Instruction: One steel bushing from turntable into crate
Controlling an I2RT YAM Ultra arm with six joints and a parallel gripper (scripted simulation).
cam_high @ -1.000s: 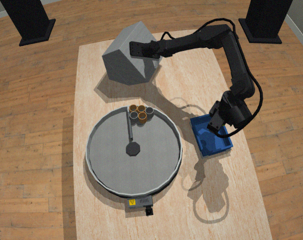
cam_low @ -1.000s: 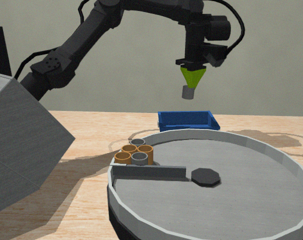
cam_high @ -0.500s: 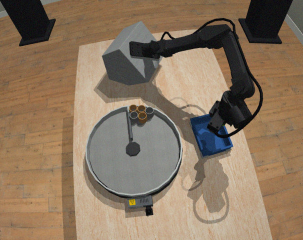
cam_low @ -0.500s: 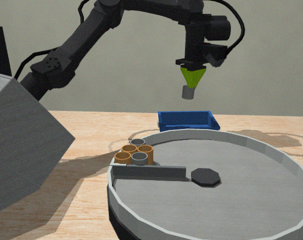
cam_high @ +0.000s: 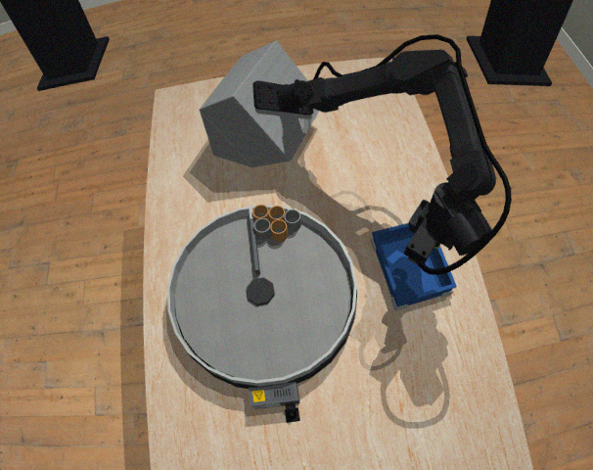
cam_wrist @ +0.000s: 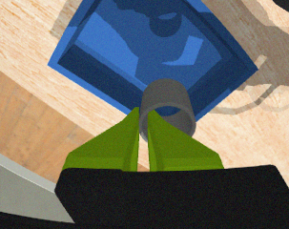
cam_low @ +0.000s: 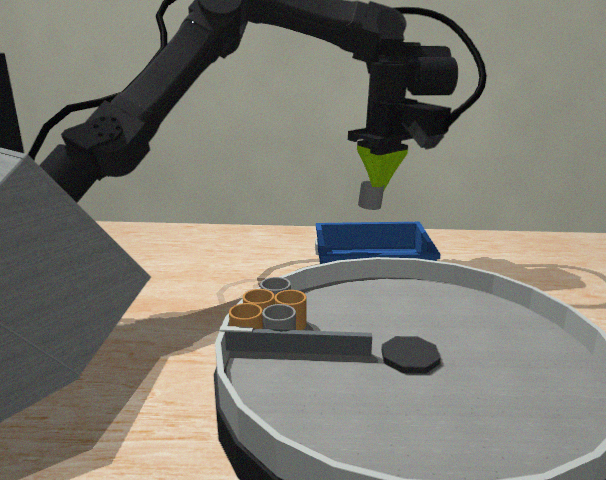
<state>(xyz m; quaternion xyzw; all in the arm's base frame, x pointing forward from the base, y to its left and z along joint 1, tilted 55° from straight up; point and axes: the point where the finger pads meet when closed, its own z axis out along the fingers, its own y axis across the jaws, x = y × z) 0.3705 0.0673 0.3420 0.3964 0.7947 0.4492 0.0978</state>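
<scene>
My gripper is now 20 mm to the left of the blue crate and 110 mm above it. The rest, counted from my hand: round grey turntable 70 mm ahead, 370 mm to the right, 90 mm below.
</scene>
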